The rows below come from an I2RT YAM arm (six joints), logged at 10 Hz.
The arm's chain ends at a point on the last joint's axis. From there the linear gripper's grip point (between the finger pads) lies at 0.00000 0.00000 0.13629 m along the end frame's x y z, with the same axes.
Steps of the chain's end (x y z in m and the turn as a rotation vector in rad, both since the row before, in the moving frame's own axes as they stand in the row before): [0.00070 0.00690 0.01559 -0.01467 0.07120 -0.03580]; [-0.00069 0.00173 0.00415 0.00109 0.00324 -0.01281]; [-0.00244 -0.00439 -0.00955 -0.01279 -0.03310 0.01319]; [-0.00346 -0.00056 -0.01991 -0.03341 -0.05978 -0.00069]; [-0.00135 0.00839 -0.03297 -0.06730 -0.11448 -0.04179]
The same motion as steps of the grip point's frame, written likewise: [0.01043 0.00872 0.01523 -0.01467 0.07120 -0.03580]; [-0.00025 0.00158 0.00415 0.00109 0.00324 -0.01281]; [-0.00696 -0.00268 -0.00964 -0.01279 -0.03310 0.01319]; [-0.01160 0.00399 -0.02023 -0.03341 -0.05978 -0.00069]; [-0.01671 0.01786 -0.03417 -0.06730 -0.11448 -0.04179]
